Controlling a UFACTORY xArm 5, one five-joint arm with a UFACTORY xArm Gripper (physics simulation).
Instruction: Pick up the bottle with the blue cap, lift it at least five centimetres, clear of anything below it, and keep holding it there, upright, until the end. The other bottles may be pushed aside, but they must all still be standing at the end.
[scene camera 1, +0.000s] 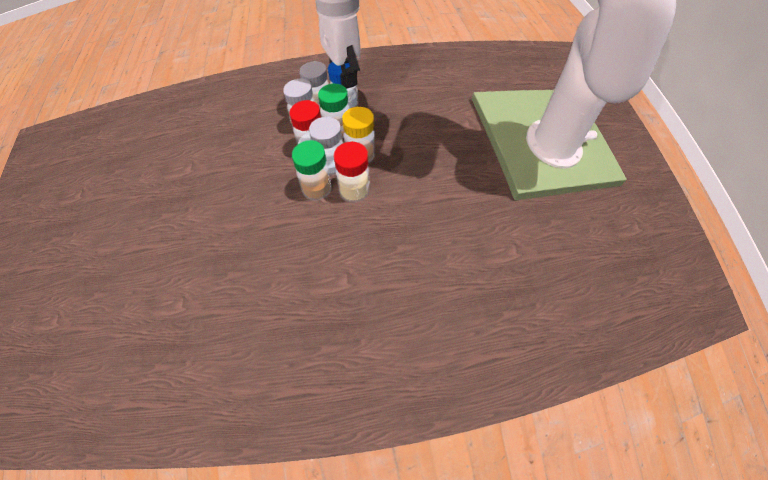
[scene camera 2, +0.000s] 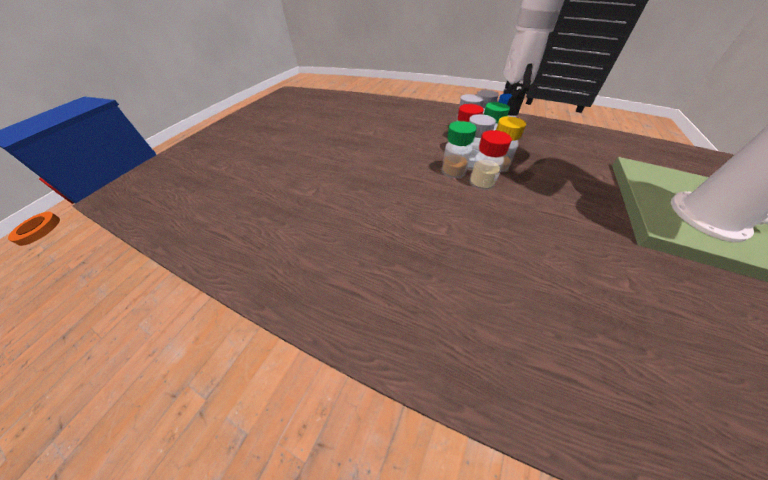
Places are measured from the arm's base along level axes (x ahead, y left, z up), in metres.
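Pixels of known places: gripper, between the fingertips: (scene camera 1: 343, 78); arm's base, origin of its link: (scene camera 1: 554, 144) (scene camera 2: 707, 216).
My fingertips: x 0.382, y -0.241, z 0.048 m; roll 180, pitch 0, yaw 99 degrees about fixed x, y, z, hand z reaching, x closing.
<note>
For each thing: its top centre in the pictures, then the offset to it from my fingertips.
- bottle with the blue cap, centre of its top: (scene camera 1: 341, 66) (scene camera 2: 511, 96) dx +0.002, dy +0.001, dz +0.033 m
- green-capped bottle, centre of its top: (scene camera 1: 332, 92) (scene camera 2: 497, 106) dx +0.035, dy +0.072, dz +0.031 m
- dark grey-capped bottle, centre of its top: (scene camera 1: 312, 69) (scene camera 2: 488, 93) dx +0.059, dy -0.013, dz +0.031 m
- yellow-capped bottle, centre of its top: (scene camera 1: 357, 117) (scene camera 2: 512, 121) dx +0.007, dy +0.149, dz +0.031 m
- front red-capped bottle, centre of its top: (scene camera 1: 350, 154) (scene camera 2: 496, 136) dx +0.039, dy +0.227, dz +0.031 m
The bottle with the blue cap (scene camera 1: 337, 71) (scene camera 2: 504, 99) stands upright at the back right of a tight group of bottles. Its lower part is mostly hidden behind the green-capped bottle (scene camera 1: 333, 98) (scene camera 2: 496, 111). My gripper (scene camera 1: 343, 78) (scene camera 2: 509, 103) points down over it and is shut on the blue-capped bottle near its cap. One black finger shows on the right side of the cap; the other is largely hidden. No lift off the table shows.
Close by stand a dark grey-capped bottle (scene camera 1: 313, 73), a yellow-capped bottle (scene camera 1: 357, 121) (scene camera 2: 511, 128), a front red-capped bottle (scene camera 1: 351, 158) (scene camera 2: 495, 143) and several others, all upright. The arm's green base plate (scene camera 1: 577, 186) (scene camera 2: 628, 198) lies to the right.
</note>
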